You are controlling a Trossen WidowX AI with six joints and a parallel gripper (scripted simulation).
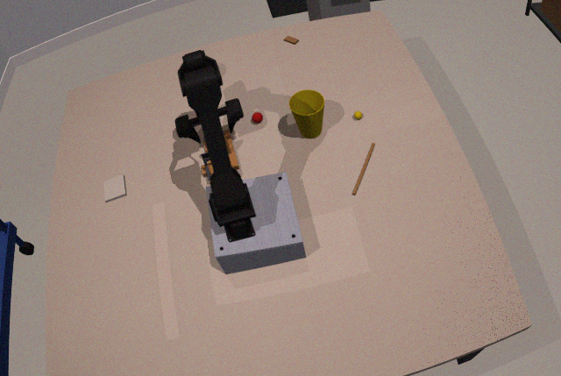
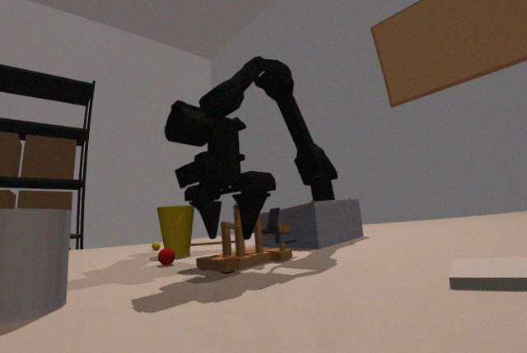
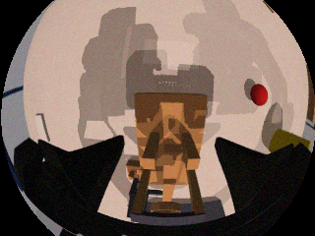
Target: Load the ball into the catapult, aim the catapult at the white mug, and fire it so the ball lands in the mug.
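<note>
My gripper tip is 130 mm to the left of the red ball, 50 mm short of it and 30 mm above it. Also, from my gripper tip: yellow cup 260 mm to the right, 50 mm behind, 20 mm below; white mug 280 mm ahead, 20 mm below; wooden catapult 70 mm behind, 20 mm to the left, 10 mm above.
</note>
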